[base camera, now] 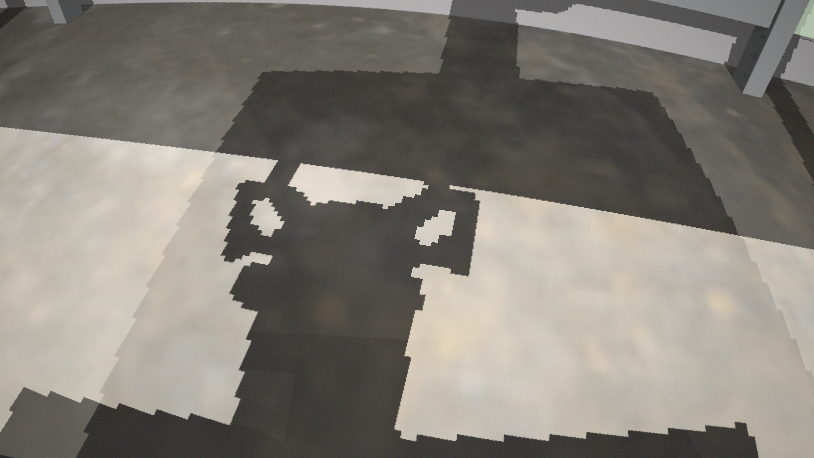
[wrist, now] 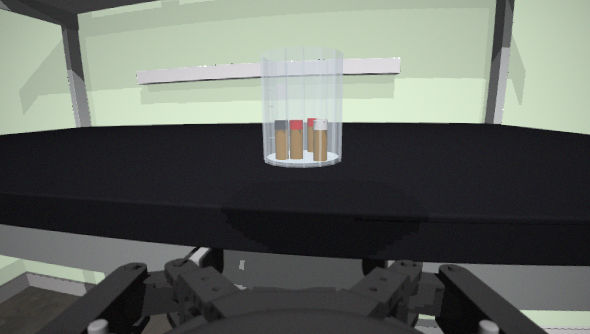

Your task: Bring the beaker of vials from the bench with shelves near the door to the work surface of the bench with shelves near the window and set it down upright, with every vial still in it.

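Note:
The clear beaker (wrist: 302, 105) stands upright on the black work surface (wrist: 125, 160) of a bench, in the middle of the wrist view. Several brown vials stand inside on its floor: a grey-capped vial (wrist: 281, 142), a red-capped vial (wrist: 296, 142), a white-capped vial (wrist: 320, 144) and another red-capped one partly hidden behind. My gripper (wrist: 293, 254) is open, with its fingers wide apart at the bottom of the wrist view. The fingertips show below the bench's front edge, apart from the beaker, with the beaker beyond them. The beaker does not show in the base camera view.
Upright shelf posts (wrist: 75, 65) (wrist: 501, 60) rise at both sides of the work surface. A pale bar (wrist: 200, 73) runs along the green wall behind. In the base camera view, grey metal legs (base camera: 56, 11) (base camera: 775, 48) stand at the upper left and upper right, and dark robot-shaped shadows cross the floor.

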